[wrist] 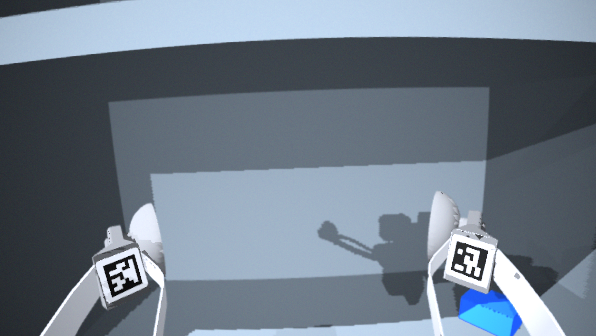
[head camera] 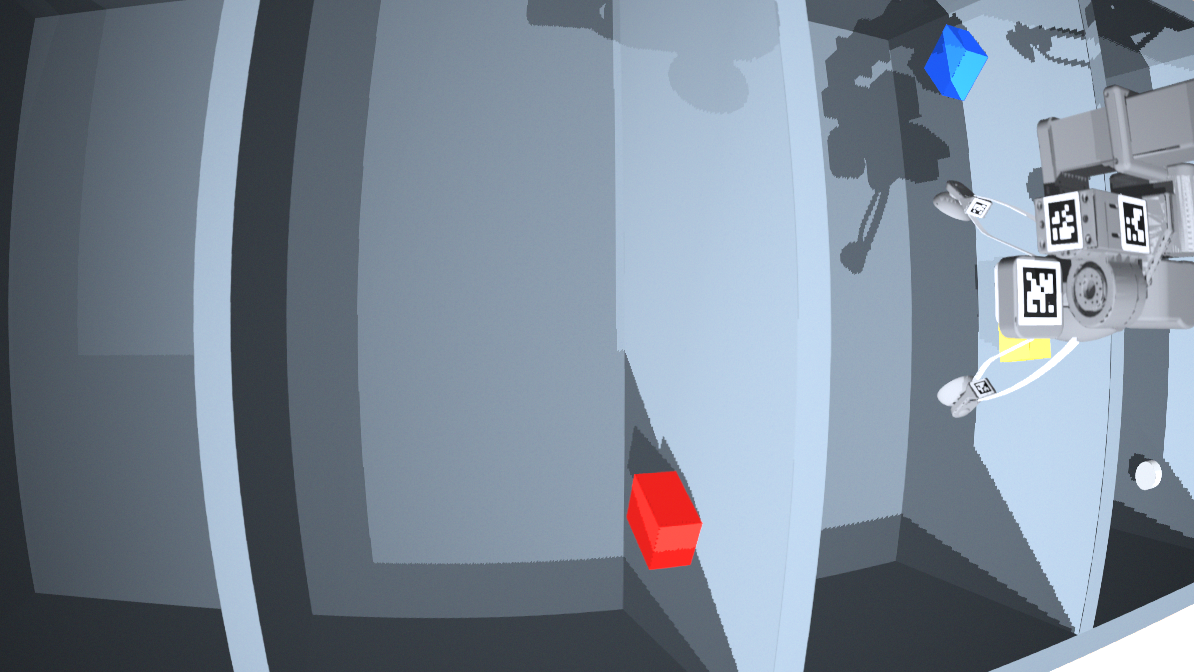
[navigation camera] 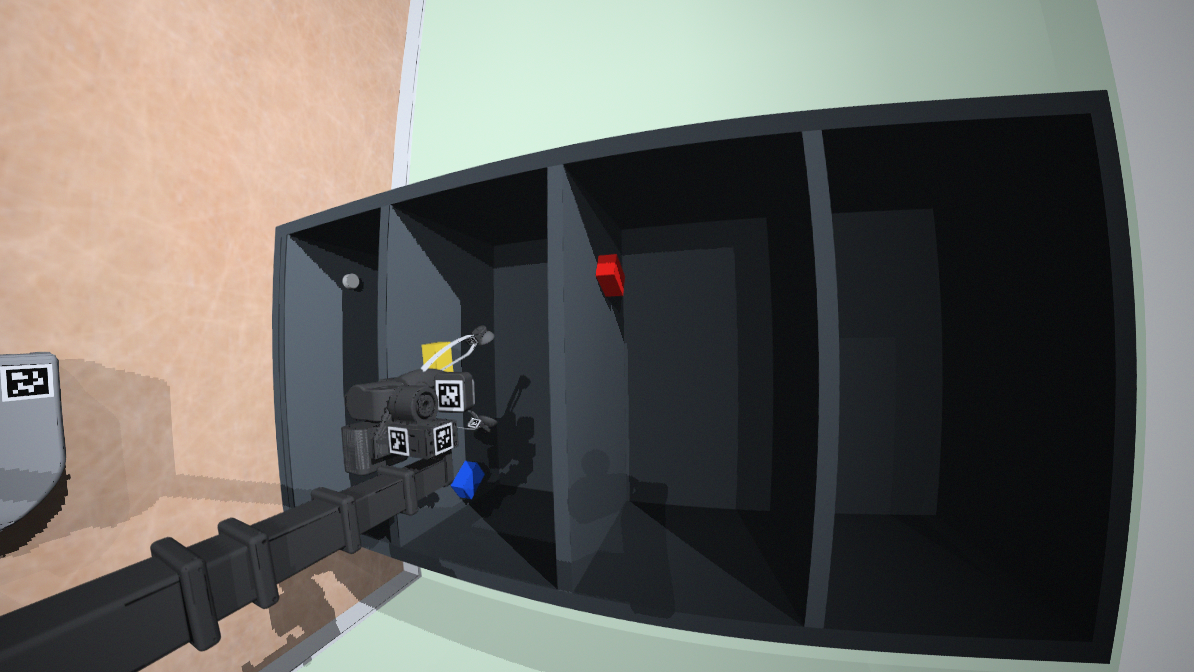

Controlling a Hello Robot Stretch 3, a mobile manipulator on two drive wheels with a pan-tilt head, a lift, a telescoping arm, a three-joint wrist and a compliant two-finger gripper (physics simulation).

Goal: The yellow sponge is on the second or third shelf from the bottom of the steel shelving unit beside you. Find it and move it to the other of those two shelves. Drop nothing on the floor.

Labels:
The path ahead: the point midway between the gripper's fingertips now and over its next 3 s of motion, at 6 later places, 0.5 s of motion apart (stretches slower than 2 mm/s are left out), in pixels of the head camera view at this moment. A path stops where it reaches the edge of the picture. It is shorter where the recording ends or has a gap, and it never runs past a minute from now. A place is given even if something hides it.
My gripper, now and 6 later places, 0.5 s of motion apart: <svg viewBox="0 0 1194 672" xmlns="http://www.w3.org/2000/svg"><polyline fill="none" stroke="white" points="946,298 966,298 1004,300 1037,301 1063,302 1068,302 1079,302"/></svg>

